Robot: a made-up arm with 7 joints.
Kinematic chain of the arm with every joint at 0, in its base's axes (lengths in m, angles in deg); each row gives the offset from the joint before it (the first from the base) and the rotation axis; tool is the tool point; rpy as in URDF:
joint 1: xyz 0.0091 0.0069 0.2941 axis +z
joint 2: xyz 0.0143 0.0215 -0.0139 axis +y
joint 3: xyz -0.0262 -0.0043 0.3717 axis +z
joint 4: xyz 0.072 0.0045 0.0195 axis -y
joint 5: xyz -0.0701 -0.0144 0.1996 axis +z
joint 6: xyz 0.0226 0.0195 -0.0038 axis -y
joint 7: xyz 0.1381 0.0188 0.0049 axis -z
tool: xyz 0.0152 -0.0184 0.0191 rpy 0 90 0
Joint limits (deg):
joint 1: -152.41..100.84
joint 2: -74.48..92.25
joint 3: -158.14..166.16
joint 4: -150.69..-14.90
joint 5: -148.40..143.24
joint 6: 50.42..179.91
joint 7: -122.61..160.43
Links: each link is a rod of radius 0.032 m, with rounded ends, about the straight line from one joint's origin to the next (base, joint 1, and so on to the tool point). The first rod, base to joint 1, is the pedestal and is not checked.
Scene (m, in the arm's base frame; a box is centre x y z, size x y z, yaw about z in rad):
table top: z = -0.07
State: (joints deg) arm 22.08 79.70 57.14 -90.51 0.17 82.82 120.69
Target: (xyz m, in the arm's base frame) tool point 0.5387 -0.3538 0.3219
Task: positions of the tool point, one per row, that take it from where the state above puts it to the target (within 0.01 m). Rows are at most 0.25 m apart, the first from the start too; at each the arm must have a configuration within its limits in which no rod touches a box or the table.
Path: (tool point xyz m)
1: 0.4735 0.3979 0.2080
2: 0.5828 0.2336 0.2236
3: 0.6347 0.0390 0.2478
4: 0.6203 -0.1650 0.2808
5: 0.5387 -0.3537 0.3219

